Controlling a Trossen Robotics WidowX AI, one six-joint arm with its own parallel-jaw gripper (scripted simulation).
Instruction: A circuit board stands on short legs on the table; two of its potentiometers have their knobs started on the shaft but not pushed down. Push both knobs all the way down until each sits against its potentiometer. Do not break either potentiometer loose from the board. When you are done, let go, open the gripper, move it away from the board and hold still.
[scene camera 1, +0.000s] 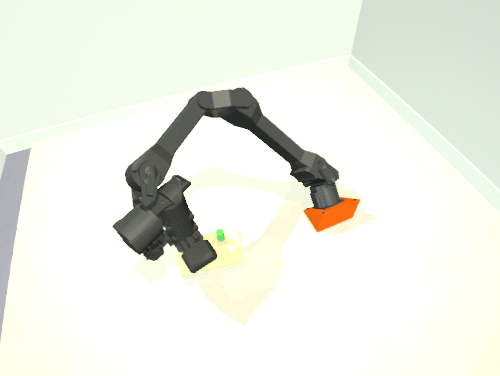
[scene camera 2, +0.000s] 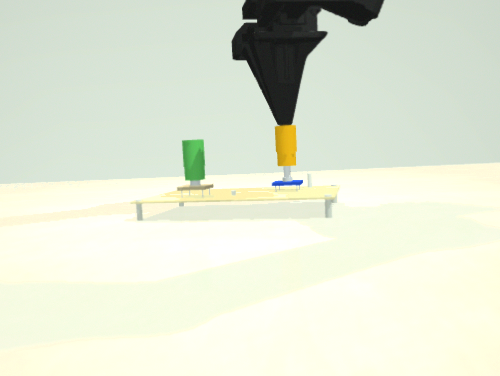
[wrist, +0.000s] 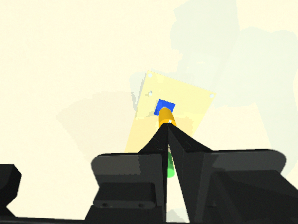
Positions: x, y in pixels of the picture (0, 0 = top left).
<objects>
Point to the gripper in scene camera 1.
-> At 190, 248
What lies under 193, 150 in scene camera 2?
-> A green knob.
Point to the gripper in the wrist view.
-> At 166, 126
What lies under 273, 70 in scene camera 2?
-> The gripper.
</objects>
